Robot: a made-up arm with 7 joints. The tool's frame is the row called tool. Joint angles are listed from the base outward. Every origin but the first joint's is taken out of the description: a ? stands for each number. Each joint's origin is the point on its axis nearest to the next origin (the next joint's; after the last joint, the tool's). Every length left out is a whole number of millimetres.
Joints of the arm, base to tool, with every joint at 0 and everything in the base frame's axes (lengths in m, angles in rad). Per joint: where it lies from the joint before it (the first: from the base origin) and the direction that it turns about. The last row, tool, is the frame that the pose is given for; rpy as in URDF.
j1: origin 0 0 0.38 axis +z
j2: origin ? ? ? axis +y
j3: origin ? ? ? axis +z
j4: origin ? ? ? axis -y
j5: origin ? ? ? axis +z
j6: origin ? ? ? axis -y
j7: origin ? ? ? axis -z
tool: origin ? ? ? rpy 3.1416 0 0
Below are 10 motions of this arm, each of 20 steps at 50 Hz.
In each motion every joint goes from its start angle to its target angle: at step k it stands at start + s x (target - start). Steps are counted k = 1, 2, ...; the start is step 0. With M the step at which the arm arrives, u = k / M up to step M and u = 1 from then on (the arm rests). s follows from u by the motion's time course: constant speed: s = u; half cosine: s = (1 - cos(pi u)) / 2; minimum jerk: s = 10 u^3 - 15 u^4 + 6 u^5.
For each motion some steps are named. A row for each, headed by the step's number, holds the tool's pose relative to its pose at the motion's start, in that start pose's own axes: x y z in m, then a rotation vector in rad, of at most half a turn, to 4 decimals.
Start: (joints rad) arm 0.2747 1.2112 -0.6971 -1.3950 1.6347 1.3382 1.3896
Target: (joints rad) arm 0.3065 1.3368 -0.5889 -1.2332 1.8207 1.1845 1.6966
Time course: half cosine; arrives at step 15
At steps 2, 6, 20:
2: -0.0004 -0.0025 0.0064 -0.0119 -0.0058 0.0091
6: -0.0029 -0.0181 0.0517 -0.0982 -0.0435 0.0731
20: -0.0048 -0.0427 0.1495 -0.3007 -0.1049 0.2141

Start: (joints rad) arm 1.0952 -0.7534 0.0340 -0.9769 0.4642 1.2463 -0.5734
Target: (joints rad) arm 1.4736 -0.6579 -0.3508 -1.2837 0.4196 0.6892 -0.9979
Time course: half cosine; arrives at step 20
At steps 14, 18, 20:
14: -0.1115 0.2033 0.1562 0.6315 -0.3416 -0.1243
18: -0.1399 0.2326 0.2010 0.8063 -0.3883 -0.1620
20: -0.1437 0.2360 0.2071 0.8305 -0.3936 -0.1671

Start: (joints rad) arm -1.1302 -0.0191 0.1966 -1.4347 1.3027 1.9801 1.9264
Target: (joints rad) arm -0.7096 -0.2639 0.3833 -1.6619 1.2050 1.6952 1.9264
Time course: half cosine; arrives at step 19
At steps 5, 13, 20:
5: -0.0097 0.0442 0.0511 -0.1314 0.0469 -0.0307
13: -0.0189 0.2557 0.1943 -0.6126 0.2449 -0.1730
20: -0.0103 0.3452 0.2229 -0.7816 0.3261 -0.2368

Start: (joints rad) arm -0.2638 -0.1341 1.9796 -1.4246 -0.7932 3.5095 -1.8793
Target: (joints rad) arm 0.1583 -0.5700 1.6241 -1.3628 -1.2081 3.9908 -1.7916
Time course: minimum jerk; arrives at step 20
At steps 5, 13, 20:
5: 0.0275 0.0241 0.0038 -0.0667 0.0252 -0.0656
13: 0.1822 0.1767 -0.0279 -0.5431 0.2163 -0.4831
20: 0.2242 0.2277 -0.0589 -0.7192 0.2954 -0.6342

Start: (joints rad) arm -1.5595 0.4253 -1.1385 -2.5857 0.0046 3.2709 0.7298
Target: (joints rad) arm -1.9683 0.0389 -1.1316 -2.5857 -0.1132 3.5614 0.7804
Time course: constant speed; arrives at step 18
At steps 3, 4, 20:
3: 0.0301 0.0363 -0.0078 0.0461 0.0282 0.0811
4: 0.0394 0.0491 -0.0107 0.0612 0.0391 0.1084
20: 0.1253 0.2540 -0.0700 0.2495 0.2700 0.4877

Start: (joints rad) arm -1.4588 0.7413 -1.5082 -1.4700 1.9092 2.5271 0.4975
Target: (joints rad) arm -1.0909 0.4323 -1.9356 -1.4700 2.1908 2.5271 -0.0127
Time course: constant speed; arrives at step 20
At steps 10, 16, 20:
10: 0.0114 -0.0768 -0.1157 0.2691 -0.0674 -0.0908
16: 0.0401 -0.1046 -0.1772 0.4198 -0.0746 -0.1199
20: 0.0669 -0.1156 -0.2124 0.5124 -0.0652 -0.1297

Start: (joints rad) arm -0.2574 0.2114 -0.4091 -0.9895 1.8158 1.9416 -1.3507
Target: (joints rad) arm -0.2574 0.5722 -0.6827 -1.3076 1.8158 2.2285 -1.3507
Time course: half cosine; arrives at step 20
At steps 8, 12, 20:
8: -0.1225 0.0773 -0.0445 -0.2370 -0.1206 0.1458
12: -0.2260 0.1221 -0.0999 -0.4530 -0.2412 0.2558
20: -0.3283 0.1461 -0.1738 -0.6973 -0.3894 0.3545

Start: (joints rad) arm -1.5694 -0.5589 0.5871 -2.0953 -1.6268 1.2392 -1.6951
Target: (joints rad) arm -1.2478 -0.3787 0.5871 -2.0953 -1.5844 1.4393 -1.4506
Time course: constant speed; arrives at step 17
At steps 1, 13, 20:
1: 0.0010 0.0009 -0.0073 -0.0334 0.0018 0.0102
13: 0.0149 -0.0049 -0.1039 -0.4309 0.0475 0.1277
20: 0.0203 -0.0142 -0.1382 -0.5617 0.0729 0.1629

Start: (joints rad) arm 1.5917 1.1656 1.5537 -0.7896 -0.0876 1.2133 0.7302
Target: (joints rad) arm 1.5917 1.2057 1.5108 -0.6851 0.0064 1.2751 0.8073
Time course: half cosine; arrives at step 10
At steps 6, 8, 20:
6: 0.0123 0.0354 -0.0316 0.1232 0.0292 0.0706
8: 0.0164 0.0496 -0.0431 0.1701 0.0399 0.0975
20: 0.0178 0.0551 -0.0475 0.1880 0.0439 0.1077

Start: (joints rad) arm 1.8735 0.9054 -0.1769 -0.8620 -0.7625 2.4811 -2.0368
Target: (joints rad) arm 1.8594 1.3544 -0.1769 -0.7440 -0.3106 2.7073 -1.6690
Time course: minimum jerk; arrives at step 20
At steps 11, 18, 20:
11: 0.1416 0.0148 0.1278 -0.0759 0.2308 0.3374
18: 0.2485 0.0043 0.2027 -0.0701 0.3767 0.5891
20: 0.2509 0.0039 0.2042 -0.0695 0.3796 0.5947

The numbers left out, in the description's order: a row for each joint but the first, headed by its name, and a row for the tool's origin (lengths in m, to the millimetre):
j2: 0 0 0
j3: 0 0 0.475
j4: 0.118 0 0
j5: -0.079 0 0.367
j6: 0 0 0
j7: 0.13 0 0
tool: 0 0 0

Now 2 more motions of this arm.
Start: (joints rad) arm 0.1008 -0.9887 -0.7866 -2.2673 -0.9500 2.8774 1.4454
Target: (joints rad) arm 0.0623 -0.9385 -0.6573 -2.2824 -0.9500 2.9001 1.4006
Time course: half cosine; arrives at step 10
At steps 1, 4, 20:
1: -0.0013 -0.0014 -0.0003 0.0011 -0.0003 -0.0041
4: -0.0190 -0.0192 -0.0036 0.0155 -0.0046 -0.0579
20: -0.0569 -0.0528 -0.0094 0.0435 -0.0159 -0.1671

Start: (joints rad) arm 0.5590 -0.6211 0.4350 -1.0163 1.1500 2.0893 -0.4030
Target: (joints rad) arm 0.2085 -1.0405 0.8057 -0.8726 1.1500 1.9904 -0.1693
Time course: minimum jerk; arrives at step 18
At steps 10, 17, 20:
10: -0.0676 -0.2759 0.1047 0.0316 -0.1447 -0.1945
17: -0.1770 -0.4210 0.2147 0.0268 -0.3003 -0.3020
20: -0.1775 -0.4215 0.2152 0.0268 -0.3010 -0.3024

